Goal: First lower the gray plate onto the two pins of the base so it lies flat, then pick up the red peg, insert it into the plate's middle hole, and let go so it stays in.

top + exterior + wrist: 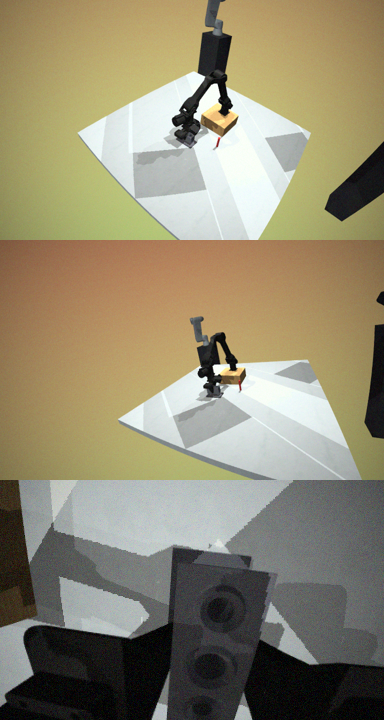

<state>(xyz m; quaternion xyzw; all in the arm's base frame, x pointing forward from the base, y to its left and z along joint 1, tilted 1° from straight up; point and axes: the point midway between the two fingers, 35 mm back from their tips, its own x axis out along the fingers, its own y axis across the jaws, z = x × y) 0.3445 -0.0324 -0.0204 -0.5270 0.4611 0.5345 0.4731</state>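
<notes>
Right now my gripper tip is 2 cm above the dark flat base. Round my gripper tip: gray plate 3 cm above; then red peg 17 cm to the left, 12 cm behind, 1 cm above.
</notes>
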